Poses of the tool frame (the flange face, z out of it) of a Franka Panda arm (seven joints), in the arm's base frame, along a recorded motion.
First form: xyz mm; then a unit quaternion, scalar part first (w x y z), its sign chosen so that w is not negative.
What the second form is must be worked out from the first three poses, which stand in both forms.
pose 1, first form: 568.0 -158.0 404.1 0.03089 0.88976 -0.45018 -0.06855
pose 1, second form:
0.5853 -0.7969 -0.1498
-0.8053 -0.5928 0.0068
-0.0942 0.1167 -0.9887
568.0 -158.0 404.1

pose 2, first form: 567.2 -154.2 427.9 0.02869 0.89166 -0.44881 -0.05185
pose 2, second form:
0.5918 -0.7974 -0.1182
-0.8033 -0.5955 -0.0046
-0.0667 0.0977 -0.9930
567.2 -154.2 427.9

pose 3, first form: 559.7 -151.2 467.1 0.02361 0.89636 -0.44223 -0.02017
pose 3, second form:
0.6080 -0.7918 -0.0570
-0.7938 -0.6077 -0.0245
-0.0153 0.0602 -0.9981
559.7 -151.2 467.1

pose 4, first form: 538.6 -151.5 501.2 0.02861 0.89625 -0.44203 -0.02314
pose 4, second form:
0.6082 -0.7910 -0.0668
-0.7937 -0.6076 -0.0308
-0.0162 0.0717 -0.9973
538.6 -151.5 501.2

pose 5, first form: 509.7 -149.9 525.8 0.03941 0.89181 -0.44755 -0.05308
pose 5, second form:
0.5938 -0.7941 -0.1300
-0.8024 -0.5963 -0.0228
-0.0594 0.1178 -0.9913
509.7 -149.9 525.8

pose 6, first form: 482.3 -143.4 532.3 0.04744 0.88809 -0.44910 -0.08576
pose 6, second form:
0.5819 -0.7895 -0.1949
-0.8058 -0.5921 -0.0072
-0.1097 0.1613 -0.9808
482.3 -143.4 532.3

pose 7, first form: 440.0 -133.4 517.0 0.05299 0.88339 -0.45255 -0.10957
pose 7, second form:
0.5664 -0.7879 -0.2415
-0.8112 -0.5848 0.0056
-0.1456 0.1928 -0.9704
440.0 -133.4 517.0

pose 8, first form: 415.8 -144.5 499.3 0.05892 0.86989 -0.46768 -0.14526
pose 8, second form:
0.5204 -0.7965 -0.3078
-0.8308 -0.5556 0.0334
-0.1976 0.2384 -0.9509
415.8 -144.5 499.3

